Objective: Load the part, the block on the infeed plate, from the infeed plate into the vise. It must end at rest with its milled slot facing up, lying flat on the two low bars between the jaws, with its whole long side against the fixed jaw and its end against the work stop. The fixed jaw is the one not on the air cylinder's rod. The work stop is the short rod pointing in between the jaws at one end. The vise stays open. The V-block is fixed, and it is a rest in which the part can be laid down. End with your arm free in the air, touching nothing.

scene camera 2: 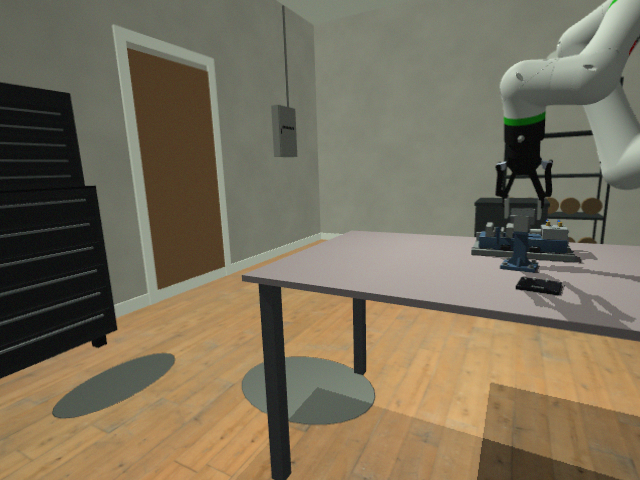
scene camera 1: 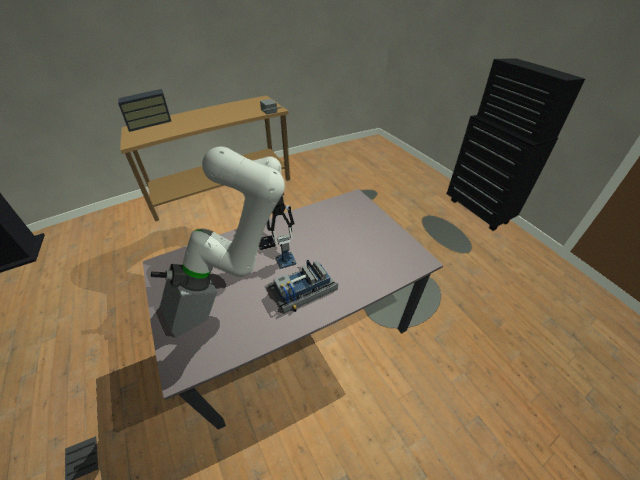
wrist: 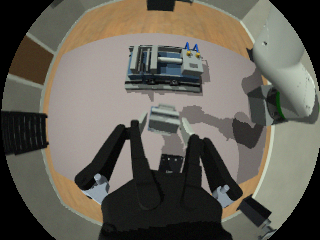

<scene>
I see my gripper [scene camera 2: 522, 216] and a vise [scene camera 2: 559, 246].
My gripper shows as well in the wrist view [wrist: 164, 120]. The vise shows as well in the wrist view [wrist: 167, 68].
</scene>
